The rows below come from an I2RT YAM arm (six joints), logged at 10 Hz.
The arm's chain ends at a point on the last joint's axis. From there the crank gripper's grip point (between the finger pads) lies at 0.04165 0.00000 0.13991 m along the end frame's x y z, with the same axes.
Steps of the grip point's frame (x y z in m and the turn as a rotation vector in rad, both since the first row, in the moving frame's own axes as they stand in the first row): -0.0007, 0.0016, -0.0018, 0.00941, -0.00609, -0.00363; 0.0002, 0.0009, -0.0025, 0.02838, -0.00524, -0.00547; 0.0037, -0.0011, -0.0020, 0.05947, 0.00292, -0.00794; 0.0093, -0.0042, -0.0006, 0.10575, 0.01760, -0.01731; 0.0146, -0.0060, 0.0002, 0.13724, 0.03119, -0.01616; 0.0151, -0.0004, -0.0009, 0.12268, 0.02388, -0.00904; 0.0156, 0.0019, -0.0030, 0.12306, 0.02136, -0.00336; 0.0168, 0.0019, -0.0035, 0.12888, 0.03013, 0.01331; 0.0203, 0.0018, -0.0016, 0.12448, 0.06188, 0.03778; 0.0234, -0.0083, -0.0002, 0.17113, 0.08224, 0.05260; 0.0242, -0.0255, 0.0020, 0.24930, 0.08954, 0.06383
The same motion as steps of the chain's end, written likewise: 0.0002, 0.0031, -0.0020, 0.00941, -0.00609, -0.00363; 0.0009, 0.0051, -0.0027, 0.02838, -0.00524, -0.00547; 0.0033, 0.0075, -0.0016, 0.05947, 0.00292, -0.00794; 0.0070, 0.0113, 0.0010, 0.10575, 0.01760, -0.01731; 0.0104, 0.0138, 0.0029, 0.13724, 0.03119, -0.01616; 0.0119, 0.0170, 0.0012, 0.12268, 0.02388, -0.00904; 0.0127, 0.0192, -0.0010, 0.12306, 0.02136, -0.00336; 0.0125, 0.0192, -0.0011, 0.12888, 0.03013, 0.01331; 0.0115, 0.0173, 0.0022, 0.12448, 0.06188, 0.03778; 0.0115, 0.0127, 0.0055, 0.17113, 0.08224, 0.05260; 0.0110, 0.0055, 0.0102, 0.24930, 0.08954, 0.06383
